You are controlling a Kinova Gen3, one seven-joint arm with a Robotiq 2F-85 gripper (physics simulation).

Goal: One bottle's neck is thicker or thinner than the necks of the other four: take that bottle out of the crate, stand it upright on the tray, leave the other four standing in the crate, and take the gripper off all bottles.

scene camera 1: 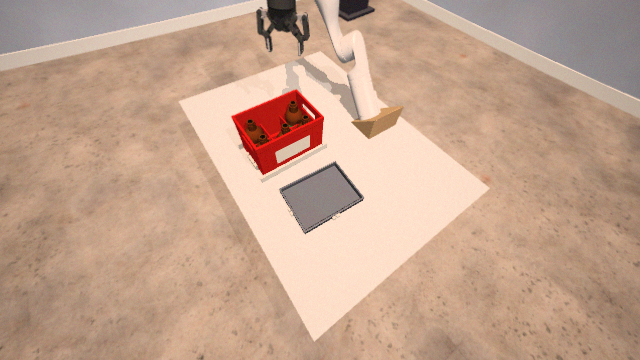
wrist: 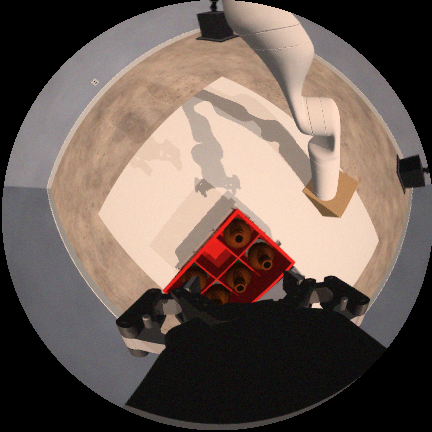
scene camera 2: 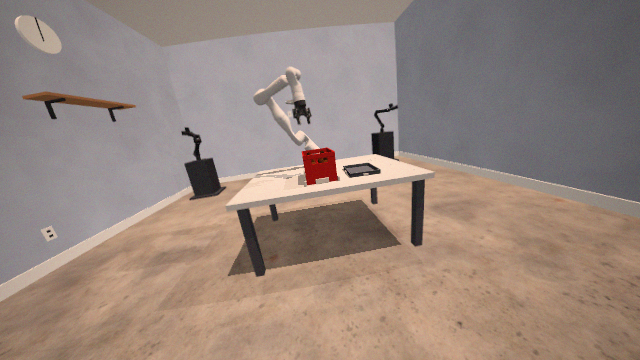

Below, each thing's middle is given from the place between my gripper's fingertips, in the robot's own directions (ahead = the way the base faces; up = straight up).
I see the dark grey tray [scene camera 1: 324, 194] 10 cm ahead of my hand, 32 cm to the left of it and 34 cm below it.
